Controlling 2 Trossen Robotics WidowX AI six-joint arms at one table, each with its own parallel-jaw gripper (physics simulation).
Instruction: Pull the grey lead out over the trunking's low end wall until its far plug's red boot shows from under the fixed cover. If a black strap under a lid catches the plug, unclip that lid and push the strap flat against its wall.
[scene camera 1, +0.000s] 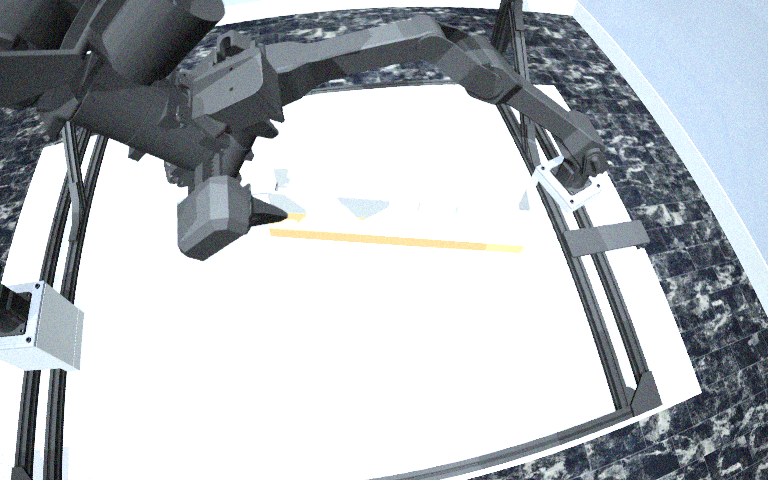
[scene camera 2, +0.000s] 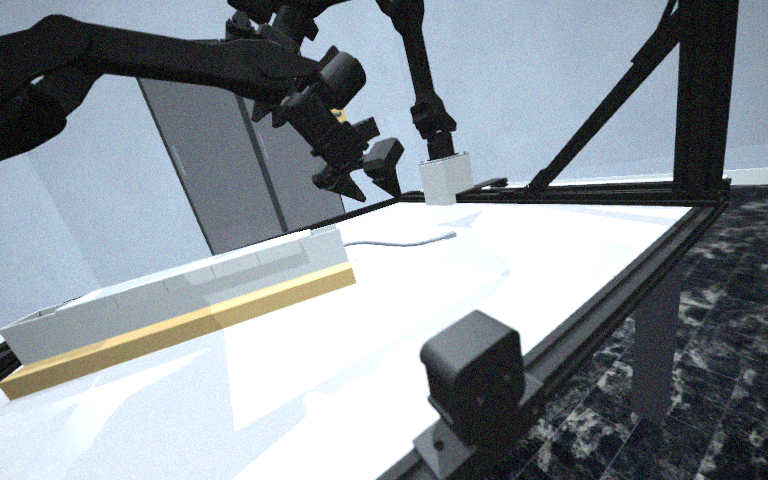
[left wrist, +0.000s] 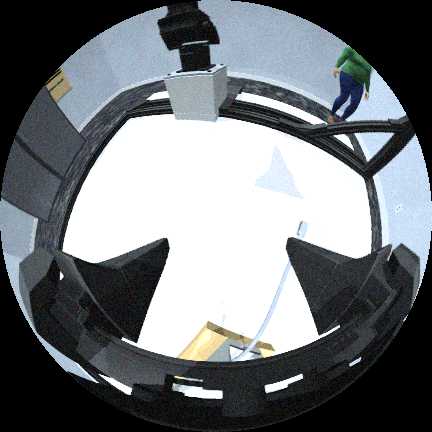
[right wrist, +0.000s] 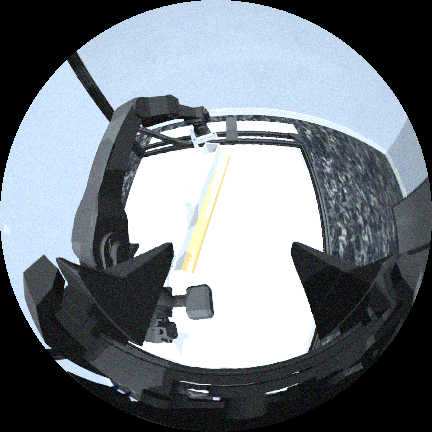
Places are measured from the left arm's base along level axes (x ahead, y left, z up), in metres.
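Pixels of known places: left gripper, fingertip midpoint: (scene camera 2: 381, 199) (left wrist: 229, 244) (right wrist: 183, 315); right gripper, fingertip midpoint: (scene camera 1: 279, 174) (scene camera 2: 255, 111) (right wrist: 234, 248); left arm's base, link origin: (scene camera 1: 571, 177) (right wrist: 201, 131); right arm's base, link origin: (scene camera 1: 11, 315) (scene camera 2: 442, 157) (left wrist: 196, 67).
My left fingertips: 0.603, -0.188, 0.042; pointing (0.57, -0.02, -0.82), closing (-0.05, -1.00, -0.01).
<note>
Ahead of a thing's pixels: the offset from my left fingertips to its top centre, as dx, dy, dz. "pt": to the spot under its first point.
The trunking {-0.297, +0.092, -0.006} (scene camera 1: 362, 206) (scene camera 2: 130, 305) (right wrist: 192, 230) is long, pale grey and washed out; its fixed cover, lids and strap cannot be told apart surely. The grey lead {pt -0.062, -0.065, -0.065} (scene camera 2: 396, 244) (left wrist: 272, 302) comes out at its end and lies along the white table to a pale plug {+0.019, -0.115, -0.075} (scene camera 2: 450, 234) (left wrist: 302, 228). No red boot shows. My left gripper (scene camera 2: 380, 196) (left wrist: 229, 244) is open and empty, raised over the lead's side of the trunking; the plug shows just beyond one fingertip in the left wrist view. My right gripper (right wrist: 234, 248) is open and empty, high above the table.
A yellow-orange strip (scene camera 1: 396, 238) (scene camera 2: 169, 333) (right wrist: 200, 240) runs along the trunking. The white arm base (scene camera 2: 446, 180) (left wrist: 196, 95) stands at the table edge beyond the lead. Dark frame rails (scene camera 1: 589, 316) (scene camera 2: 611, 271) border the table. In scene camera 1 the arms overlap at upper left.
</note>
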